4 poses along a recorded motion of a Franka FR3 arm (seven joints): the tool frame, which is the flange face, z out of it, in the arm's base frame.
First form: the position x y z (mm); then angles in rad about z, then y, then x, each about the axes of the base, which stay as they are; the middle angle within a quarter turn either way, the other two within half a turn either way.
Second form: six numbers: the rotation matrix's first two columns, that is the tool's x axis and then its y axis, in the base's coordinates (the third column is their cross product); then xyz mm. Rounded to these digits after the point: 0 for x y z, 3 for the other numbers.
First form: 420, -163, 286, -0.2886, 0.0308, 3.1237
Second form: 0.958, 0.285, 0.024, 0.284, -0.958, 0.026, 420, -163, 286
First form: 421, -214, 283, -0.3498, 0.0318, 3.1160
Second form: 0.939, 0.343, 0.021, 0.343, -0.939, 0.035, 421, -214, 283
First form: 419, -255, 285, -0.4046, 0.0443, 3.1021
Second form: 0.918, 0.395, 0.025, 0.393, -0.918, 0.054, 419, -255, 285
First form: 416, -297, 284, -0.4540, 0.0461, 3.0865
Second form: 0.898, 0.440, 0.017, 0.438, -0.896, 0.070, 416, -297, 284
